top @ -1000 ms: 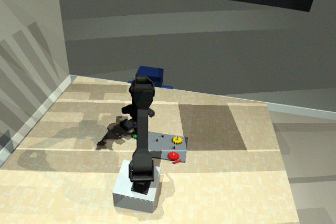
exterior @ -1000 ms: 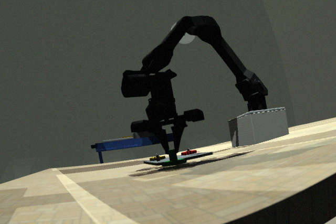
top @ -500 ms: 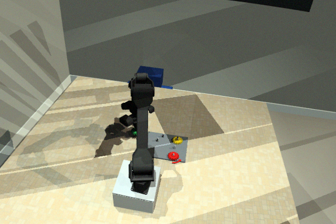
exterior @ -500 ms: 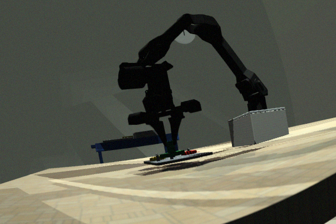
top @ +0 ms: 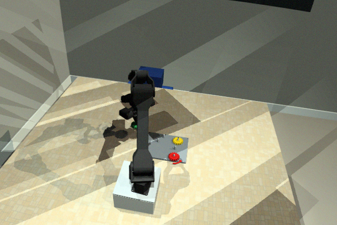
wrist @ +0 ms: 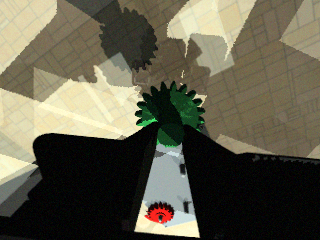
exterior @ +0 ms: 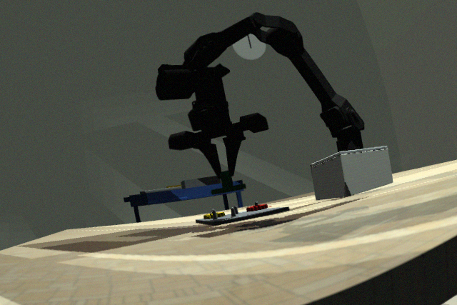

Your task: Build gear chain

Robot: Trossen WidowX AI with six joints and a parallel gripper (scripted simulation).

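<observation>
The grey board lies 16 cm to the right of my gripper tip, 8 cm below it and 5 cm behind it. Round my gripper tip: yellow gear (21 cm to the right, 8 cm below); then red gear (21 cm to the right, 11 cm behind, 8 cm below); then green gear (1 cm below).
</observation>
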